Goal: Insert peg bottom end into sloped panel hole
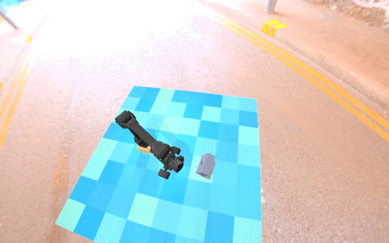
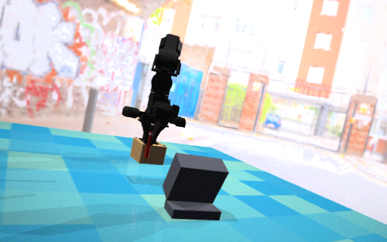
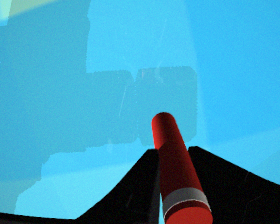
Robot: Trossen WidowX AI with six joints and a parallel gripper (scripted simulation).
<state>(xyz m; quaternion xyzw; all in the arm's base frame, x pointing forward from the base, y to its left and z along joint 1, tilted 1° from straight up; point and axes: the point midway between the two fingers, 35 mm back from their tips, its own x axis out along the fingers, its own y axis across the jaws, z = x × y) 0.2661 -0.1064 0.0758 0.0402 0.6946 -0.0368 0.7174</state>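
The sloped panel lies 20 cm ahead of my gripper tip, 6 cm to the left of it and 3 cm below it. Round my gripper tip: red peg 2 cm above.
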